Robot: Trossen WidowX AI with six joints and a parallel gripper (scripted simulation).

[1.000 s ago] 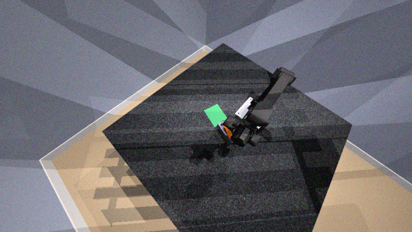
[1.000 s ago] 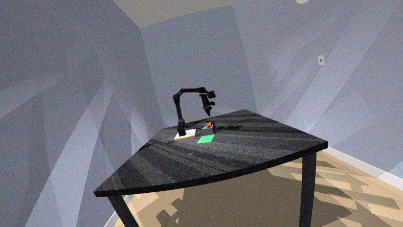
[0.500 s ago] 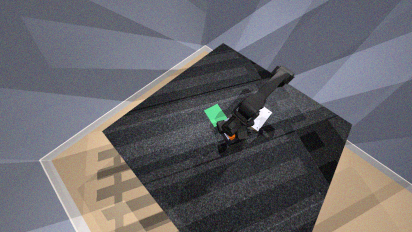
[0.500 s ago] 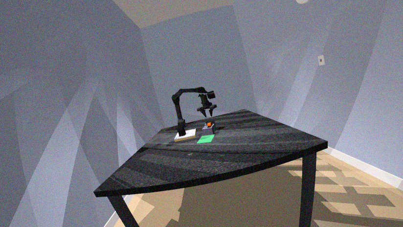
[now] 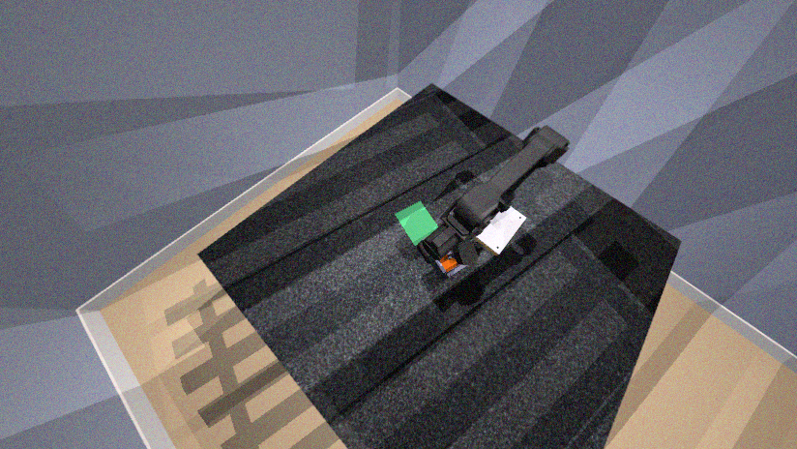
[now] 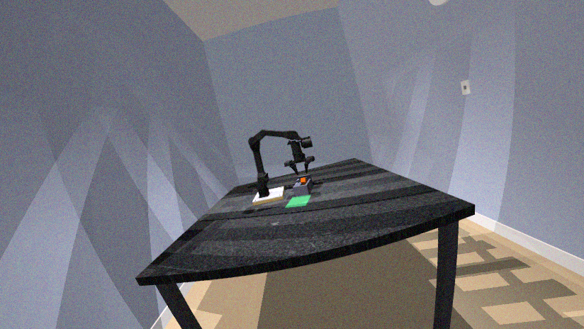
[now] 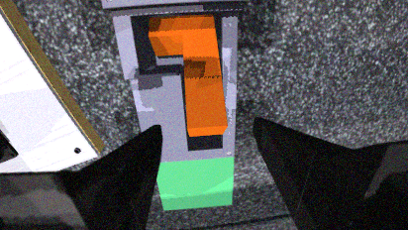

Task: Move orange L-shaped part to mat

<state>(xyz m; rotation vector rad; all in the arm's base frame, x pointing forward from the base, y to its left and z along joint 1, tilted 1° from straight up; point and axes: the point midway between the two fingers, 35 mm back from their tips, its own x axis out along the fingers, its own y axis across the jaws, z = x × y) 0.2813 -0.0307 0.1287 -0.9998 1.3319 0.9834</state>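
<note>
The orange L-shaped part is 3 cm to the left of my gripper tip and 8 cm below it. From my gripper tip the other things lie so: green mat: 6 cm behind, 14 cm to the right, 13 cm below.
</note>
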